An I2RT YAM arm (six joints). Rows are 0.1 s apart.
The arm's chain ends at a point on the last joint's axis. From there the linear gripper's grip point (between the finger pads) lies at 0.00 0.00 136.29 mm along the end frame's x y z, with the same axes.
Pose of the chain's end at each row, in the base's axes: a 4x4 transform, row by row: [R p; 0 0 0 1], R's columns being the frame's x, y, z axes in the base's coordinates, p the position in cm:
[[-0.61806, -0.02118, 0.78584, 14.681], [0.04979, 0.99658, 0.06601, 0.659], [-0.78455, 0.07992, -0.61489, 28.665], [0, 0, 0, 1]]
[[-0.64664, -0.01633, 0.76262, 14.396], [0.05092, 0.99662, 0.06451, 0.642], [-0.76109, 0.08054, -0.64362, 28.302], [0, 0, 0, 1]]
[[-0.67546, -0.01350, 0.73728, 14.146], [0.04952, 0.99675, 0.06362, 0.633], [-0.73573, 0.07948, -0.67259, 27.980], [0, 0, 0, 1]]
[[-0.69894, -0.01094, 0.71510, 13.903], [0.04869, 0.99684, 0.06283, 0.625], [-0.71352, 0.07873, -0.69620, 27.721], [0, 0, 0, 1]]
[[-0.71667, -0.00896, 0.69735, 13.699], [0.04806, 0.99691, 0.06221, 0.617], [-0.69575, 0.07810, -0.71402, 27.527], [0, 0, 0, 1]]
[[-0.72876, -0.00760, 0.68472, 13.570], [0.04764, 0.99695, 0.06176, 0.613], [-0.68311, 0.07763, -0.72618, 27.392], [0, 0, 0, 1]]
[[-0.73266, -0.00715, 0.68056, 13.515], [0.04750, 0.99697, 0.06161, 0.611], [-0.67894, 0.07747, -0.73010, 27.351], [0, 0, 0, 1]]
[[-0.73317, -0.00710, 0.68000, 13.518], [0.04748, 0.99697, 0.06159, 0.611], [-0.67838, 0.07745, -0.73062, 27.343], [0, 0, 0, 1]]
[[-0.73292, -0.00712, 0.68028, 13.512], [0.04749, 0.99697, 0.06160, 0.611], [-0.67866, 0.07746, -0.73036, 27.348], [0, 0, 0, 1]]
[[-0.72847, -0.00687, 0.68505, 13.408], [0.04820, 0.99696, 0.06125, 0.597], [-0.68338, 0.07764, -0.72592, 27.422], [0, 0, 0, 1]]
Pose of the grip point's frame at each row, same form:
[[-0.61806, -0.02118, 0.78584, 25.391], [0.04979, 0.99658, 0.06601, 1.559], [-0.78455, 0.07992, -0.61489, 20.285], [0, 0, 0, 1]]
[[-0.64664, -0.01633, 0.76262, 24.790], [0.05092, 0.99662, 0.06451, 1.521], [-0.76109, 0.08054, -0.64362, 19.530], [0, 0, 0, 1]]
[[-0.67546, -0.01350, 0.73728, 24.194], [0.04952, 0.99675, 0.06362, 1.500], [-0.73573, 0.07948, -0.67259, 18.813], [0, 0, 0, 1]]
[[-0.69894, -0.01094, 0.71510, 23.649], [0.04869, 0.99684, 0.06283, 1.481], [-0.71352, 0.07873, -0.69620, 18.232], [0, 0, 0, 1]]
[[-0.71667, -0.00896, 0.69735, 23.203], [0.04806, 0.99691, 0.06221, 1.465], [-0.69575, 0.07810, -0.71402, 17.796], [0, 0, 0, 1]]
[[-0.72876, -0.00760, 0.68472, 22.902], [0.04764, 0.99695, 0.06176, 1.455], [-0.68311, 0.07763, -0.72618, 17.495], [0, 0, 0, 1]]
[[-0.73266, -0.00715, 0.68056, 22.790], [0.04750, 0.99697, 0.06161, 1.451], [-0.67894, 0.07747, -0.73010, 17.400], [0, 0, 0, 1]]
[[-0.73317, -0.00710, 0.68000, 22.786], [0.04748, 0.99697, 0.06159, 1.450], [-0.67838, 0.07745, -0.73062, 17.385], [0, 0, 0, 1]]
[[-0.73292, -0.00712, 0.68028, 22.784], [0.04749, 0.99697, 0.06160, 1.451], [-0.67866, 0.07746, -0.73036, 17.394], [0, 0, 0, 1]]
[[-0.72847, -0.00687, 0.68505, 22.745], [0.04820, 0.99696, 0.06125, 1.432], [-0.68338, 0.07764, -0.72592, 17.528], [0, 0, 0, 1]]

